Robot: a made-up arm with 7 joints.
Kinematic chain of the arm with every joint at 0, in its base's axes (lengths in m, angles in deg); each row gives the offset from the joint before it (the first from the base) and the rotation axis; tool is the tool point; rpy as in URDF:
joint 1: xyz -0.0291 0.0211 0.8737 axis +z
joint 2: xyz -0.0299 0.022 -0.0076 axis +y
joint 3: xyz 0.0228 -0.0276 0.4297 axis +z
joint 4: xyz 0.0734 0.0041 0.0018 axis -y
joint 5: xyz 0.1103 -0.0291 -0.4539 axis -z
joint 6: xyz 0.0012 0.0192 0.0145 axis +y
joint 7: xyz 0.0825 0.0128 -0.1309 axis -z
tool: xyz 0.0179 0.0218 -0.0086 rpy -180 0 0
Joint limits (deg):
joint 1: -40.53..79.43
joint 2: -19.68..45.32
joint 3: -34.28..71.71
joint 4: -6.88..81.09
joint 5: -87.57..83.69
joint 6: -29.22..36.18
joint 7: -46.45..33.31
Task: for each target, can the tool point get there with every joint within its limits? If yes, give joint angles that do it. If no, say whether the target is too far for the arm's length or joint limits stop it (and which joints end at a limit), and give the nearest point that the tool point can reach.
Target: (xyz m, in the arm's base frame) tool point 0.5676 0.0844 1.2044
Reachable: yes | joints -15.47 -6.85 24.20 46.98 26.67 -23.63 -7.69
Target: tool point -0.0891 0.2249 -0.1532
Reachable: no: joint limits stop it (at a limit: joint 1, joint 2) | nearest point -0.0292 0.2923 0.4724 | short by 0.632 m
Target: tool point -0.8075 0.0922 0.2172
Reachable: no: joint limits stop it (at a limit: joint 1, joint 2) | nearest point -0.4332 0.2131 0.6559 | short by 0.589 m
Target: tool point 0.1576 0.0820 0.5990
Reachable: yes | joints -25.36 30.97 18.71 2.75 -12.12 1.60 -3.99
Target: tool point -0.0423 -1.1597 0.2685
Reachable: no: too far | nearest point 0.1078 -0.6835 0.6731 | short by 0.643 m
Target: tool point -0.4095 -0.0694 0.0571
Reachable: no: joint limits stop it (at a limit: joint 1, joint 2) | nearest point -0.2190 0.1322 0.5566 | short by 0.571 m
